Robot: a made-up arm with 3 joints. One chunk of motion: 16 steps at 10 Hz.
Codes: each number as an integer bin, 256 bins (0 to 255) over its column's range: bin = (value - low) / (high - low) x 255, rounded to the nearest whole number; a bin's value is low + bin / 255 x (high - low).
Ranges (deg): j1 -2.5..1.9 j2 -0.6..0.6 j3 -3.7..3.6
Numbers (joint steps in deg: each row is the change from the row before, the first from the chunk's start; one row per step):
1: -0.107 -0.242 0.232
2: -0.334 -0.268 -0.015
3: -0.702 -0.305 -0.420
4: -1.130 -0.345 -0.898
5: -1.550 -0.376 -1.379
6: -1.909 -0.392 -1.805
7: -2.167 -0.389 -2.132
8: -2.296 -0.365 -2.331
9: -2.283 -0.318 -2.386
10: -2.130 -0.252 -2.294
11: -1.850 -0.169 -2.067
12: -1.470 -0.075 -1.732
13: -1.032 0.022 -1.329
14: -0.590 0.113 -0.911
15: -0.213 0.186 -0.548
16: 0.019 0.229 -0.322
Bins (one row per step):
1: 139 76 137
2: 126 71 129
3: 104 63 115
4: 79 54 98
5: 55 48 81
6: 34 44 66
7: 19 45 55
8: 12 50 48
9: 13 60 46
10: 21 74 49
11: 38 92 57
12: 60 112 69
13: 85 132 83
14: 111 152 97
15: 133 167 110
16: 146 176 118

